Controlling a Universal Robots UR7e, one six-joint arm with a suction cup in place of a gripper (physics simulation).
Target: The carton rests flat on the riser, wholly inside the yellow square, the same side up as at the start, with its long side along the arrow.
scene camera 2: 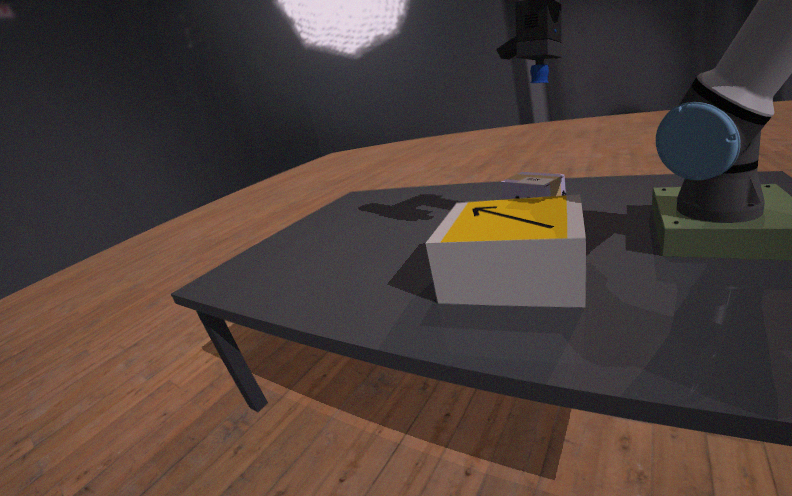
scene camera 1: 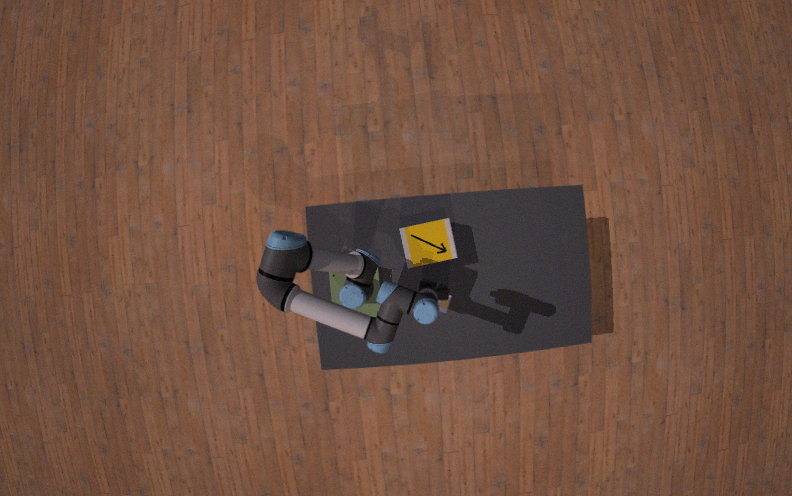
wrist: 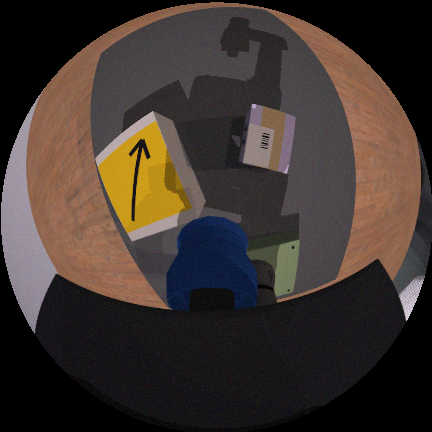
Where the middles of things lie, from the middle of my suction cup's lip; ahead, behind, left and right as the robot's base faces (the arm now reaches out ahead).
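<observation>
White riser [scene camera 2: 529, 251]: 28 cm below my suction cup, 19 cm to the left of it, 1 cm ahead of it. Carton [scene camera 2: 524, 184]: my suction cup 8 cm short of it, 9 cm to the left of it, 29 cm above it.
</observation>
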